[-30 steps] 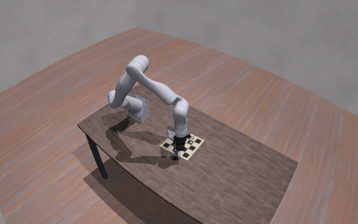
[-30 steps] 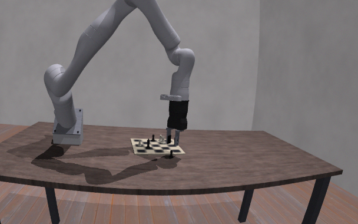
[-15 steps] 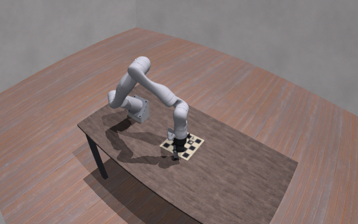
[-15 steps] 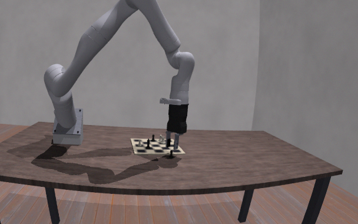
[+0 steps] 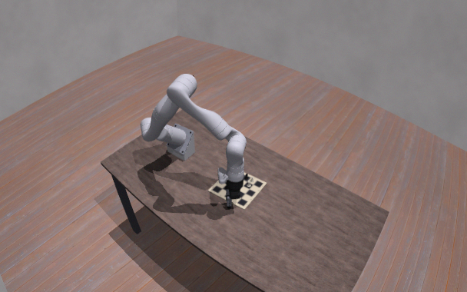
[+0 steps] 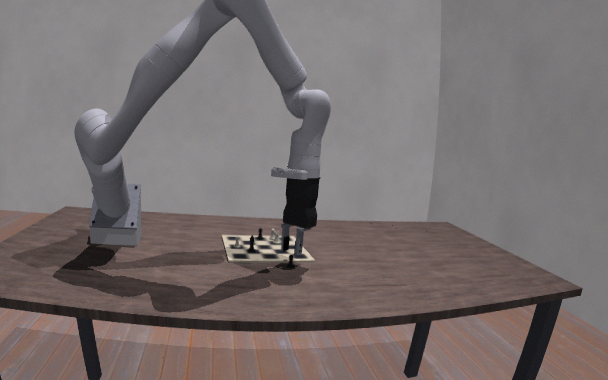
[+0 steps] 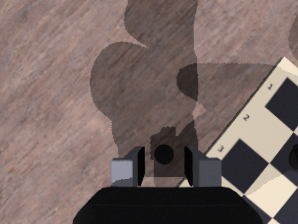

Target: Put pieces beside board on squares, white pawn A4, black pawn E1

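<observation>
Now: the chessboard 6 cm behind my hand, 13 cm to the left of it and 5 cm below it.
</observation>
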